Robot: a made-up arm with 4 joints. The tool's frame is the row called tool. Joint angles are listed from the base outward.
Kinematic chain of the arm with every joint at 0, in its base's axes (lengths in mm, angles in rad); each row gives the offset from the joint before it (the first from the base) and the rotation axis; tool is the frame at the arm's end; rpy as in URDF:
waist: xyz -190 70 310 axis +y
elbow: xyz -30 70 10 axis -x
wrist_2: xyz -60 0 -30 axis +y
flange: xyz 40 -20 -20 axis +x
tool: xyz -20 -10 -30 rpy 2.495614 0.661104 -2.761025
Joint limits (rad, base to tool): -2..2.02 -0.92..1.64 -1.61..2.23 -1.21..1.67
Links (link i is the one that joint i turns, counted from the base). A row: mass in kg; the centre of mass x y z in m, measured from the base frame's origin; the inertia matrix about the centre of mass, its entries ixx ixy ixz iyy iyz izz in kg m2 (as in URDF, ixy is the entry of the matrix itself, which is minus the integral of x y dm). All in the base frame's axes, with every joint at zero. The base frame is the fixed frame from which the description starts. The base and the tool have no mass.
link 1: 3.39; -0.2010 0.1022 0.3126; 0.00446 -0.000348 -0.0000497 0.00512 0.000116 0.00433
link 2: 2.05; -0.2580 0.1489 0.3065; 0.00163 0 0.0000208 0.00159 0 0.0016
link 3: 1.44; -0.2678 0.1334 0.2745; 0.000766 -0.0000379 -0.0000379 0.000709 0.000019 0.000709
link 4: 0.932; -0.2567 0.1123 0.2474; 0.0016 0 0 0.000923 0 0.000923
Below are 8 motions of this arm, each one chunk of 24 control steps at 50 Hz.
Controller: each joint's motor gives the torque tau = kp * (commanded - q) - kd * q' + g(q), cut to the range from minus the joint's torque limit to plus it. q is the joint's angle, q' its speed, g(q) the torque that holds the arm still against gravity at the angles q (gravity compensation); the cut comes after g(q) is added. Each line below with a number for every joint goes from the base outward.
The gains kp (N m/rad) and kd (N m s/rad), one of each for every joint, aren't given. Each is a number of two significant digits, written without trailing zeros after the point. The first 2 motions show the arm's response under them.
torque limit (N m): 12 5.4 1.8 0.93
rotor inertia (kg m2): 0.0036 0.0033 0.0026 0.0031
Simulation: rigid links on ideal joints. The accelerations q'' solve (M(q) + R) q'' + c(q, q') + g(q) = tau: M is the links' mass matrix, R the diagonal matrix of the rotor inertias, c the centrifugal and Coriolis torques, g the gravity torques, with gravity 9.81 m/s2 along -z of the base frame. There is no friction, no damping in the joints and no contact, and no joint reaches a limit. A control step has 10 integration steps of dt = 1/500 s. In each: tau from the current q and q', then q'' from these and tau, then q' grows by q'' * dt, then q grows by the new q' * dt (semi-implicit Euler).
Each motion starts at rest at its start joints. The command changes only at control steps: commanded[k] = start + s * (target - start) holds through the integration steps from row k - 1 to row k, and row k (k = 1, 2, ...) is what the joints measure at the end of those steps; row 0 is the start. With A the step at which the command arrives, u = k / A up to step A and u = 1 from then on. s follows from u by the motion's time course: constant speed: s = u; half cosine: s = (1 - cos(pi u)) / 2; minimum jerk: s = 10 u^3 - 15 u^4 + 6 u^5; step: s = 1 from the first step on.
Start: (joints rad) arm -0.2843 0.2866 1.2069 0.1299
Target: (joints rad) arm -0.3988 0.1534 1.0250 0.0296
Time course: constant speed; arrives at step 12
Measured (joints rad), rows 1 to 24:
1: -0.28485 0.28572 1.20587 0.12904
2: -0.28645 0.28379 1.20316 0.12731
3: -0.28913 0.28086 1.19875 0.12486
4: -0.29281 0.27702 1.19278 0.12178
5: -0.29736 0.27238 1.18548 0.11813
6: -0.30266 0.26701 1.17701 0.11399
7: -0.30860 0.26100 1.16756 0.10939
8: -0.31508 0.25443 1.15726 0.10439
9: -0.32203 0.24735 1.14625 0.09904
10: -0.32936 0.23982 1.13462 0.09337
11: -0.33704 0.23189 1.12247 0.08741
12: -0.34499 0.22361 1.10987 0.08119
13: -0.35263 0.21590 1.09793 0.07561
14: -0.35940 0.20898 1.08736 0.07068
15: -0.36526 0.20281 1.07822 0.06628
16: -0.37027 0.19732 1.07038 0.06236
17: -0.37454 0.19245 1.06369 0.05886
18: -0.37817 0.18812 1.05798 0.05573
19: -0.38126 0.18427 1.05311 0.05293
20: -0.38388 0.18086 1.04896 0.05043
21: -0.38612 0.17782 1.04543 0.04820
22: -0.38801 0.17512 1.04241 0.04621
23: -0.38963 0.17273 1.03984 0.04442
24: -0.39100 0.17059 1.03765 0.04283
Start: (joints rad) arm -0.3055 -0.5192 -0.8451 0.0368
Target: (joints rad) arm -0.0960 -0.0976 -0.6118 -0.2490
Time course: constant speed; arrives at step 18
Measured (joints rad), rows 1 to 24:
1: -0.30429 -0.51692 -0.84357 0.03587
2: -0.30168 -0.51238 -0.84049 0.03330
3: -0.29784 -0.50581 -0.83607 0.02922
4: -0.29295 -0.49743 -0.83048 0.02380
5: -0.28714 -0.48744 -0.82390 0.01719
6: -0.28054 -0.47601 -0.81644 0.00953
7: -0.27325 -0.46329 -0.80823 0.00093
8: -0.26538 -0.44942 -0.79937 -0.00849
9: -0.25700 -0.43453 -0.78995 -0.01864
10: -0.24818 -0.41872 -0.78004 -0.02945
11: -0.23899 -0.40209 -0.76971 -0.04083
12: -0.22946 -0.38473 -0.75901 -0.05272
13: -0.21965 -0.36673 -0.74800 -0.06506
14: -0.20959 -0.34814 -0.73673 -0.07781
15: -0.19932 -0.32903 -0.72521 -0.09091
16: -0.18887 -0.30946 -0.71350 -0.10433
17: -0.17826 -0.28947 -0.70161 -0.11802
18: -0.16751 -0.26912 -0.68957 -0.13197
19: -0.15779 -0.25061 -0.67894 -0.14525
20: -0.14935 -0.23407 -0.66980 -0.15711
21: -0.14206 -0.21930 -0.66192 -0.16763
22: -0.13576 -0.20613 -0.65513 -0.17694
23: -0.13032 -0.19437 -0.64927 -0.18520
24: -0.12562 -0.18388 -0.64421 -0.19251
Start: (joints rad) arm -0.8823 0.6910 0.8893 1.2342
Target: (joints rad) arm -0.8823 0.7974 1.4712 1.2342
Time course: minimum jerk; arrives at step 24
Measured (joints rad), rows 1 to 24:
1: -0.88230 0.69101 0.88934 1.23420
2: -0.88232 0.69106 0.88964 1.23421
3: -0.88237 0.69121 0.89063 1.23425
4: -0.88245 0.69156 0.89284 1.23430
5: -0.88257 0.69217 0.89684 1.23437
6: -0.88271 0.69315 0.90316 1.23447
7: -0.88287 0.69456 0.91229 1.23457
8: -0.88304 0.69646 0.92455 1.23468
9: -0.88322 0.69889 0.94018 1.23478
10: -0.88338 0.70187 0.95922 1.23486
11: -0.88353 0.70539 0.98159 1.23492
12: -0.88364 0.70943 1.00706 1.23496
13: -0.88372 0.71392 1.03525 1.23497
14: -0.88376 0.71881 1.06567 1.23494
15: -0.88375 0.72401 1.09772 1.23487
16: -0.88369 0.72942 1.13074 1.23478
17: -0.88357 0.73493 1.16402 1.23466
18: -0.88340 0.74042 1.19684 1.23453
19: -0.88319 0.74579 1.22851 1.23438
20: -0.88294 0.75094 1.25838 1.23422
21: -0.88267 0.75578 1.28594 1.23406
22: -0.88239 0.76024 1.31079 1.23392
23: -0.88211 0.76428 1.33274 1.23379
24: -0.88187 0.76789 1.35183 1.23368

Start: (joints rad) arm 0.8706 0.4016 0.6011 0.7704
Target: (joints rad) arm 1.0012 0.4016 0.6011 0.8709
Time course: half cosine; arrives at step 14
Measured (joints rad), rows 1 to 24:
1: 0.87074 0.40159 0.60105 0.77051
2: 0.87133 0.40154 0.60091 0.77095
3: 0.87273 0.40148 0.60069 0.77196
4: 0.87520 0.40139 0.60042 0.77369
5: 0.87892 0.40130 0.60015 0.77625
6: 0.88394 0.40122 0.59989 0.77967
7: 0.89024 0.40115 0.59969 0.78393
8: 0.89769 0.40109 0.59956 0.78895
9: 0.90608 0.40107 0.59953 0.79460
10: 0.91512 0.40107 0.59959 0.80070
11: 0.92448 0.40110 0.59974 0.80703
12: 0.93379 0.40116 0.59999 0.81337
13: 0.94268 0.40125 0.60031 0.81947
14: 0.95076 0.40136 0.60070 0.82509
15: 0.95785 0.40147 0.60108 0.83012
16: 0.96397 0.40157 0.60139 0.83460
17: 0.96923 0.40165 0.60162 0.83858
18: 0.97374 0.40171 0.60178 0.84213
19: 0.97762 0.40175 0.60188 0.84528
20: 0.98095 0.40178 0.60194 0.84810
21: 0.98381 0.40180 0.60197 0.85060
22: 0.98627 0.40181 0.60197 0.85284
23: 0.98838 0.40182 0.60195 0.85482
24: 0.99019 0.40182 0.60192 0.85659

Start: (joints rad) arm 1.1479 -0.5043 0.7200 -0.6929
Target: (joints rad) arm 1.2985 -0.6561 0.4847 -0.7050
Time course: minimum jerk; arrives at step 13
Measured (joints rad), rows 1 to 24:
1: 1.14795 -0.50435 0.71989 -0.69291
2: 1.14834 -0.50469 0.71908 -0.69300
3: 1.14957 -0.50574 0.71672 -0.69321
4: 1.15218 -0.50799 0.71194 -0.69360
5: 1.15661 -0.51178 0.70415 -0.69416
6: 1.16310 -0.51734 0.69314 -0.69487
7: 1.17161 -0.52466 0.67909 -0.69569
8: 1.18186 -0.53350 0.66260 -0.69656
9: 1.19332 -0.54346 0.64457 -0.69741
10: 1.20533 -0.55399 0.62608 -0.69820
11: 1.21716 -0.56450 0.60823 -0.69887
12: 1.22817 -0.57446 0.59192 -0.69941
13: 1.23796 -0.58351 0.57761 -0.69984
14: 1.24645 -0.59160 0.56522 -0.70022
15: 1.25376 -0.59879 0.55449 -0.70057
16: 1.26006 -0.60517 0.54518 -0.70090
17: 1.26546 -0.61085 0.53711 -0.70121
18: 1.27011 -0.61588 0.53011 -0.70150
19: 1.27411 -0.62036 0.52404 -0.70178
20: 1.27754 -0.62433 0.51877 -0.70204
21: 1.28049 -0.62786 0.51421 -0.70228
22: 1.28303 -0.63100 0.51026 -0.70251
23: 1.28521 -0.63378 0.50684 -0.70271
24: 1.28708 -0.63626 0.50387 -0.70291

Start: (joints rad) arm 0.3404 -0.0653 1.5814 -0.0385
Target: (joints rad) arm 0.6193 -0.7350 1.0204 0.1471
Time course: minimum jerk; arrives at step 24
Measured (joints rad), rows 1 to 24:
1: 0.34042 -0.06534 1.58135 -0.03849
2: 0.34057 -0.06565 1.58101 -0.03844
3: 0.34104 -0.06665 1.57993 -0.03823
4: 0.34210 -0.06884 1.57758 -0.03775
5: 0.34401 -0.07278 1.57343 -0.03683
6: 0.34702 -0.07901 1.56695 -0.03531
7: 0.35136 -0.08797 1.55773 -0.03308
8: 0.35718 -0.10002 1.54546 -0.03002
9: 0.36458 -0.11540 1.52996 -0.02606
10: 0.37358 -0.13420 1.51119 -0.02116
11: 0.38415 -0.15637 1.48926 -0.01532
12: 0.39615 -0.18174 1.46441 -0.00859
13: 0.40944 -0.20998 1.43703 -0.00103
14: 0.42376 -0.24067 1.40761 0.00726
15: 0.43887 -0.27326 1.37672 0.01615
16: 0.45445 -0.30716 1.34500 0.02549
17: 0.47021 -0.34170 1.31315 0.03512
18: 0.48580 -0.37619 1.28185 0.04486
19: 0.50092 -0.40996 1.25176 0.05452
20: 0.51528 -0.44237 1.22346 0.06392
21: 0.52862 -0.47288 1.19744 0.07288
22: 0.54075 -0.50105 1.17405 0.08127
23: 0.55156 -0.52661 1.15343 0.08896
24: 0.56102 -0.54953 1.13553 0.09588

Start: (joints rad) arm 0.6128 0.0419 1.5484 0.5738
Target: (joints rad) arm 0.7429 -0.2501 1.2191 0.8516
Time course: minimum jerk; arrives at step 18
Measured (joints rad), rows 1 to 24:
1: 0.61282 0.04186 1.54834 0.57383
2: 0.61299 0.04155 1.54789 0.57408
3: 0.61350 0.04059 1.54651 0.57488
4: 0.61460 0.03854 1.54358 0.57667
5: 0.61651 0.03495 1.53855 0.57988
6: 0.61941 0.02947 1.53094 0.58485
7: 0.62342 0.02186 1.52051 0.59185
8: 0.62856 0.01203 1.50716 0.60098
9: 0.63479 0.00003 1.49105 0.61222
10: 0.64197 -0.01393 1.47252 0.62539
11: 0.64991 -0.02951 1.45210 0.64017
12: 0.65837 -0.04626 1.43043 0.65615
13: 0.66704 -0.06364 1.40829 0.67283
14: 0.67565 -0.08111 1.38645 0.68968
15: 0.68390 -0.09810 1.36565 0.70615
16: 0.69155 -0.11413 1.34651 0.72176
17: 0.69843 -0.12884 1.32944 0.73614
18: 0.70447 -0.14207 1.31457 0.74909
19: 0.70972 -0.15388 1.30171 0.76063
20: 0.71426 -0.16440 1.29058 0.77088
21: 0.71819 -0.17378 1.28096 0.77999
22: 0.72159 -0.18213 1.27264 0.78807
23: 0.72453 -0.18957 1.26544 0.79525
24: 0.72707 -0.19620 1.25920 0.80162

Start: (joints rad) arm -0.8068 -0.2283 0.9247 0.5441
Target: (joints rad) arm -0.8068 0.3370 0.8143 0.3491
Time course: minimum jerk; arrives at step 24
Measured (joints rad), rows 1 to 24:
1: -0.80680 -0.22827 0.92469 0.54410
2: -0.80679 -0.22802 0.92463 0.54405
3: -0.80676 -0.22722 0.92443 0.54388
4: -0.80671 -0.22543 0.92399 0.54343
5: -0.80665 -0.22218 0.92321 0.54254
6: -0.80656 -0.21703 0.92199 0.54105
7: -0.80648 -0.20958 0.92023 0.53880
8: -0.80640 -0.19952 0.91788 0.53566
9: -0.80634 -0.18664 0.91488 0.53154
10: -0.80631 -0.17084 0.91123 0.52639
11: -0.80631 -0.15217 0.90694 0.52019
12: -0.80635 -0.13077 0.90205 0.51298
13: -0.80644 -0.10690 0.89664 0.50485
14: -0.80657 -0.08094 0.89081 0.49590
15: -0.80673 -0.05334 0.88465 0.48629
16: -0.80691 -0.02463 0.87831 0.47620
17: -0.80709 0.00463 0.87193 0.46583
18: -0.80726 0.03383 0.86565 0.45540
19: -0.80740 0.06240 0.85959 0.44511
20: -0.80751 0.08980 0.85390 0.43517
21: -0.80756 0.11556 0.84866 0.42576
22: -0.80757 0.13931 0.84397 0.41705
23: -0.80754 0.16085 0.83984 0.40912
24: -0.80747 0.18013 0.83627 0.40203

